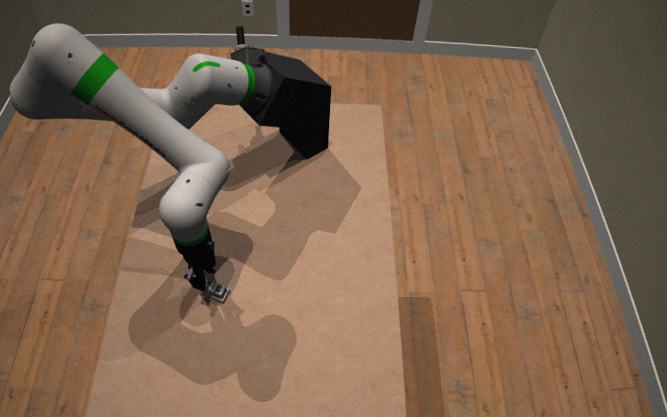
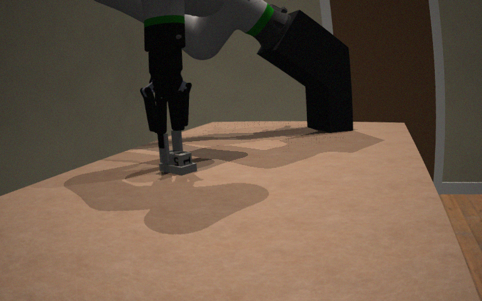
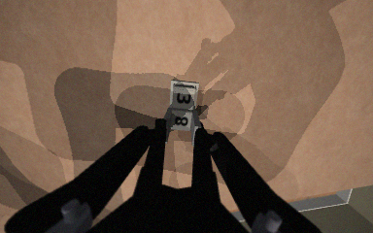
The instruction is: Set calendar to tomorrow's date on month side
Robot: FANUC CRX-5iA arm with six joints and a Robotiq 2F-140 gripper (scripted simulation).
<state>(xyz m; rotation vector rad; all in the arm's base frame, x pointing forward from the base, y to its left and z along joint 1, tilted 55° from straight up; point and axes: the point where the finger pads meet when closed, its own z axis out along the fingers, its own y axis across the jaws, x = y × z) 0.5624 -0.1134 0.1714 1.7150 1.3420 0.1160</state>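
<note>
The grey calendar tray lies 4 cm below my hand, 2 cm to the left of it and 1 cm ahead of it. From my hand the other things lie so: grey number cube 3 cm below.
</note>
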